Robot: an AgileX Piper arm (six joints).
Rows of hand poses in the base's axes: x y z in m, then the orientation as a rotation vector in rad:
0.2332, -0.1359, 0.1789, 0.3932, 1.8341, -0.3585
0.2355, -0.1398, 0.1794, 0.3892, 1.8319, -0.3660
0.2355, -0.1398, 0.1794, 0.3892, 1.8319, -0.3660
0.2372, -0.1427, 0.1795, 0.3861, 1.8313, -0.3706
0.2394, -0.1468, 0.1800, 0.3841, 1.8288, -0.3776
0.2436, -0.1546, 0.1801, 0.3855, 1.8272, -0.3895
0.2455, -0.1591, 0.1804, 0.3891, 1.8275, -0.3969
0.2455, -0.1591, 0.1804, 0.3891, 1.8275, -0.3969
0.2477, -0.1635, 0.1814, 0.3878, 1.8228, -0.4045
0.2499, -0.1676, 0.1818, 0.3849, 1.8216, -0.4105
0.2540, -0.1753, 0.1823, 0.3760, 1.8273, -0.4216
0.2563, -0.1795, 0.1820, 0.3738, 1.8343, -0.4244
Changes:
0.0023, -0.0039, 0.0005, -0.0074, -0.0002, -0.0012
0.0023, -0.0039, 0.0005, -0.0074, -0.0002, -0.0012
0.0040, -0.0068, 0.0006, -0.0122, 0.0004, -0.0014
0.0062, -0.0109, 0.0011, -0.0183, -0.0003, -0.0038
0.0104, -0.0187, 0.0012, -0.0257, 0.0010, -0.0109
0.0123, -0.0232, 0.0015, -0.0286, 0.0030, -0.0172
0.0123, -0.0232, 0.0015, -0.0286, 0.0030, -0.0172
0.0145, -0.0276, 0.0025, -0.0353, 0.0004, -0.0205
0.0167, -0.0317, 0.0029, -0.0409, 0.0008, -0.0216
0.0208, -0.0394, 0.0034, -0.0513, 0.0094, -0.0209
0.0231, -0.0436, 0.0031, -0.0526, 0.0169, -0.0204

